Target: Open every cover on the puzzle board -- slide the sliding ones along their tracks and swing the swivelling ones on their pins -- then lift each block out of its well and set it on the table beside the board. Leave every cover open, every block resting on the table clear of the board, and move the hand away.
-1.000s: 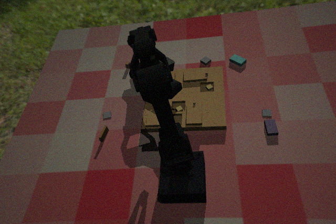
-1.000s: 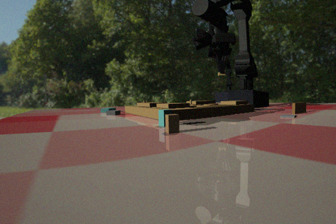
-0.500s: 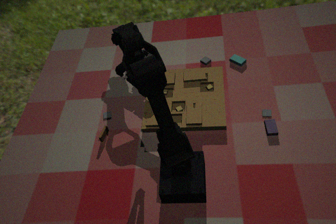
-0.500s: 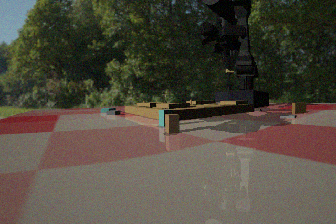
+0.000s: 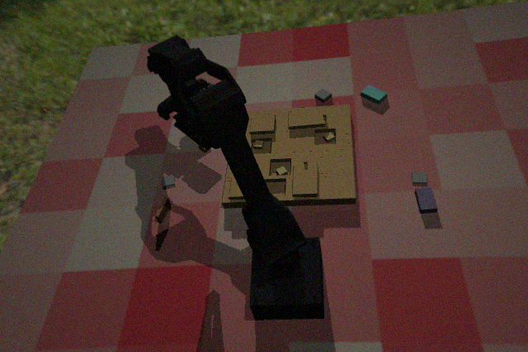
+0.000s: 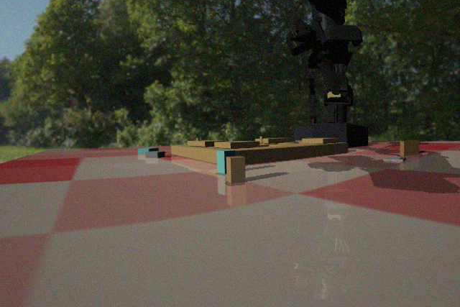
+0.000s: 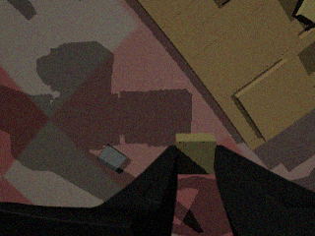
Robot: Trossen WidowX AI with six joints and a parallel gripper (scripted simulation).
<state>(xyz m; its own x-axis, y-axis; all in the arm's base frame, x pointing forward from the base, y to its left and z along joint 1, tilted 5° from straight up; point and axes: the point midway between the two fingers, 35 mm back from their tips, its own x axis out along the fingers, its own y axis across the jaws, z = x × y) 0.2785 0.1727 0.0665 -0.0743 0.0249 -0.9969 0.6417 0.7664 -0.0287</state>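
Right now my gripper tip is 16 cm to the left of the tan puzzle board, 9 cm above it and 5 cm short of it. From my gripper tip the other things lie so: brown slab: 11 cm to the left, 10 cm below, 9 cm behind; teal cube: 24 cm ahead, 10 cm below, 1 cm to the left; purple block: 46 cm to the right, 11 cm below, 11 cm behind.
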